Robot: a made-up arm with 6 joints. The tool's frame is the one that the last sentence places.
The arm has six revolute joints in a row. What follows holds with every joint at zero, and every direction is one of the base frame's.
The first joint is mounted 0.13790 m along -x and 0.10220 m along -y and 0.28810 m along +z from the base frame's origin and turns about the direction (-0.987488, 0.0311, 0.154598).
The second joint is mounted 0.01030 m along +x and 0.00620 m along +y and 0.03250 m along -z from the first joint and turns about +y.
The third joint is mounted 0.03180 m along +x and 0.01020 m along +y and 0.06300 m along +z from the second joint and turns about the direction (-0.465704, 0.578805, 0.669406).
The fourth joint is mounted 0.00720 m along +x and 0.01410 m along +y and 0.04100 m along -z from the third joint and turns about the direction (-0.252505, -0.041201, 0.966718).
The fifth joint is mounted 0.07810 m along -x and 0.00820 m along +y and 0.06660 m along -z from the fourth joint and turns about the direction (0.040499, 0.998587, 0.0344).
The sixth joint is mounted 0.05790 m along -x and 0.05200 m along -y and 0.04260 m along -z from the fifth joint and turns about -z.
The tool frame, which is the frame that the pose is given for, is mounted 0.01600 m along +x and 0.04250 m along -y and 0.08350 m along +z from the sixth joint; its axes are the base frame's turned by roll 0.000, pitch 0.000 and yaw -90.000 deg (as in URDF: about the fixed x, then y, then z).
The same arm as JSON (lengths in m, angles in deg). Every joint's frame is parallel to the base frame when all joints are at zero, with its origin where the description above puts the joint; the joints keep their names.
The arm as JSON. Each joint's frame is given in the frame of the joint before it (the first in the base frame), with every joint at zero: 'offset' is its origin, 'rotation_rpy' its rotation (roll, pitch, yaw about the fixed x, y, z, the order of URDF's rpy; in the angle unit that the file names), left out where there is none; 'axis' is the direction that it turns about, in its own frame. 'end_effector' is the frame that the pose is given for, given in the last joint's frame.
{
  "length_unit": "m",
  "angle_unit": "deg",
  "chain": [
    {
      "id": "joint 1",
      "offset": [
        -0.1379,
        -0.1022,
        0.2881
      ],
      "axis": [
        -0.987488,
        0.0311,
        0.154598
      ]
    },
    {
      "id": "joint 2",
      "offset": [
        0.0103,
        0.0062,
        -0.0325
      ],
      "axis": "+y"
    },
    {
      "id": "joint 3",
      "offset": [
        0.0318,
        0.0102,
        0.063
      ],
      "axis": [
        -0.465704,
        0.578805,
        0.669406
      ]
    },
    {
      "id": "joint 4",
      "offset": [
        0.0072,
        0.0141,
        -0.041
      ],
      "axis": [
        -0.252505,
        -0.041201,
        0.966718
      ]
    },
    {
      "id": "joint 5",
      "offset": [
        -0.0781,
        0.0082,
        -0.0666
      ],
      "axis": [
        0.040499,
        0.998587,
        0.0344
      ]
    },
    {
      "id": "joint 6",
      "offset": [
        -0.0579,
        -0.052,
        -0.0426
      ],
      "axis": "-z"
    }
  ],
  "end_effector": {
    "offset": [
      0.016,
      -0.0425,
      0.0835
    ],
    "rotation_rpy": [
      0.0,
      0.0,
      -90.0
    ]
  }
}

